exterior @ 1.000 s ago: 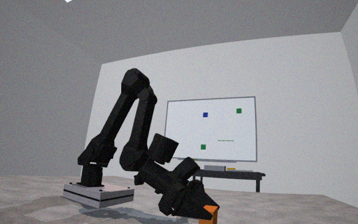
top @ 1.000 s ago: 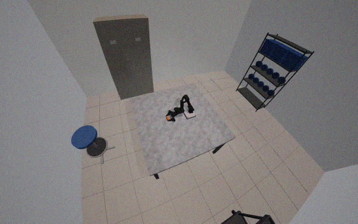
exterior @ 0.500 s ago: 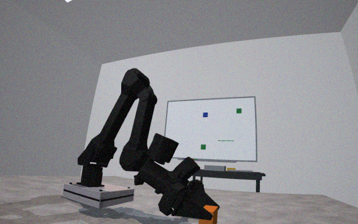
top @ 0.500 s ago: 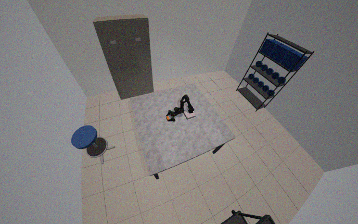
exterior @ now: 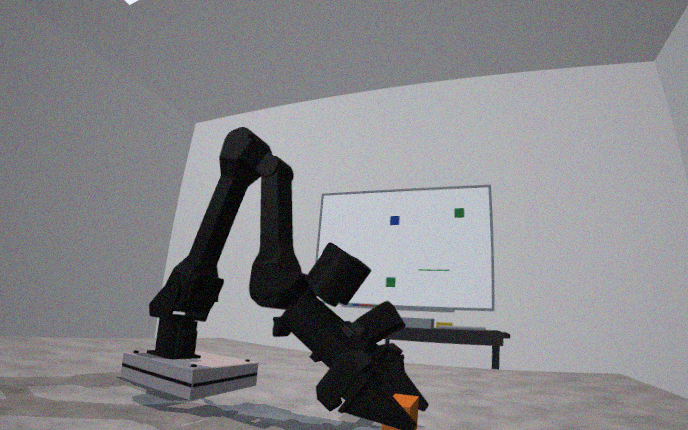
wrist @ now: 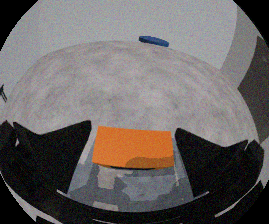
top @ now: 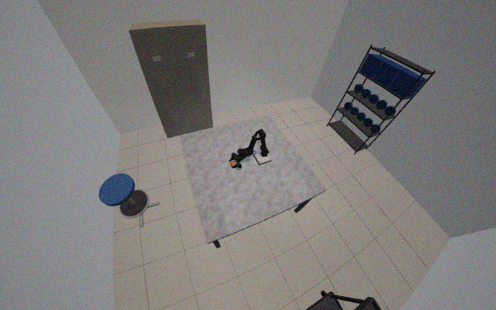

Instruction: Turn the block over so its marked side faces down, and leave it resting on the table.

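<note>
The orange block is 3 cm behind my gripper tip.
</note>
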